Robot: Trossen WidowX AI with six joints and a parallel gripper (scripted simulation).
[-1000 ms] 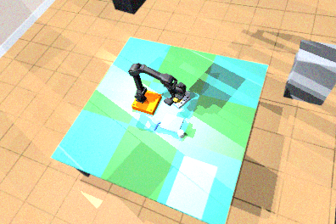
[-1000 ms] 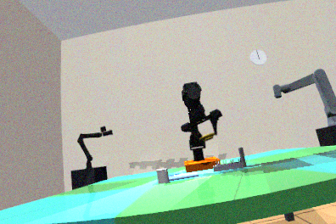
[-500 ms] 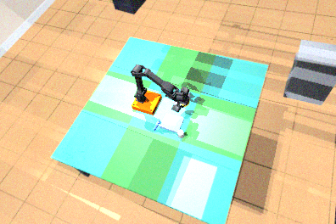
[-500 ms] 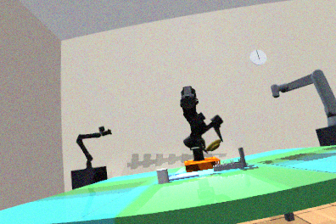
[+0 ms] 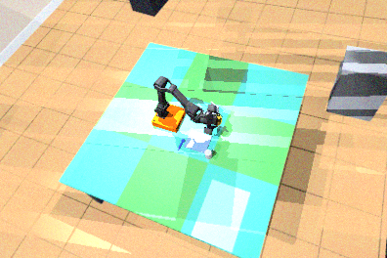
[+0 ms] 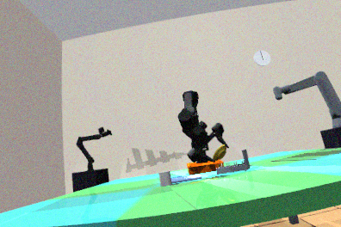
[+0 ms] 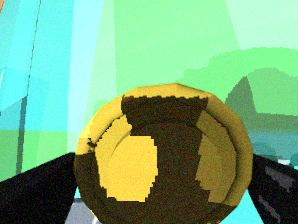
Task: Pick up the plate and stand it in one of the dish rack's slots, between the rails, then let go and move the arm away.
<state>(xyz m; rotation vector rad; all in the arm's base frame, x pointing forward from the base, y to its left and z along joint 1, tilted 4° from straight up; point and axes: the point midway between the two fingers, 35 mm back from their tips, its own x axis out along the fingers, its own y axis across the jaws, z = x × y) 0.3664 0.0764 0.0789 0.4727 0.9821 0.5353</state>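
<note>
My gripper tip is 100 mm past the grey dish rack, 40 mm to the right of it and 50 mm above it. From my gripper tip the other things lie so: pale blue mat 80 mm behind, 170 mm to the right, 70 mm below; yellow plate 10 mm above; cup 30 mm ahead, 230 mm to the right, 50 mm below.
</note>
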